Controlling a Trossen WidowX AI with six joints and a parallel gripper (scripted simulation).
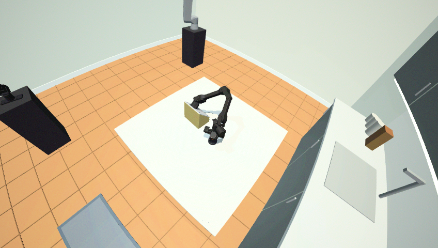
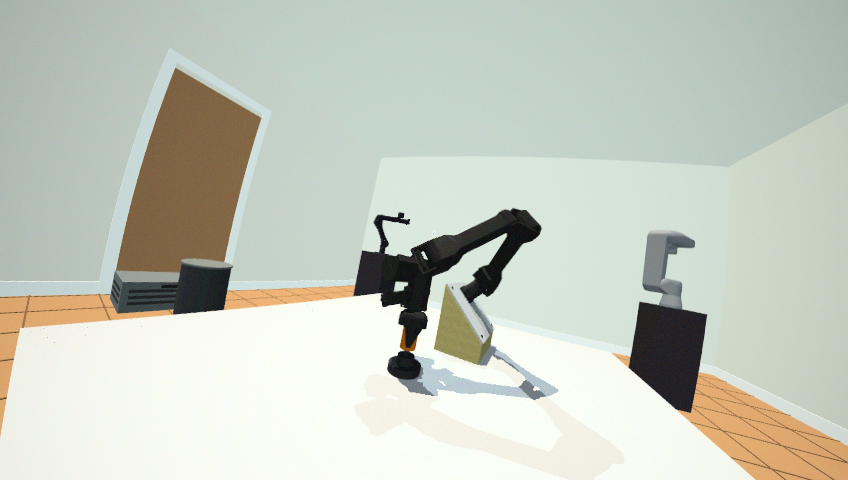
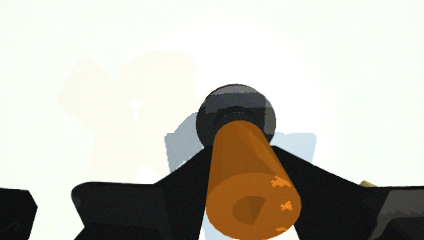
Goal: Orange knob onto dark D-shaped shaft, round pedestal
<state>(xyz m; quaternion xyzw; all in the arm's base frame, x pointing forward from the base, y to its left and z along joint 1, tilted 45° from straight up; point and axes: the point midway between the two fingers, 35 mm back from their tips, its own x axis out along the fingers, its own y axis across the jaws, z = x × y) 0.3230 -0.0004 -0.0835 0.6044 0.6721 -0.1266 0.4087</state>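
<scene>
My gripper tip is now 20 mm below the orange knob. From my gripper tip the other things lie so: dark round pedestal 40 mm below.
</scene>
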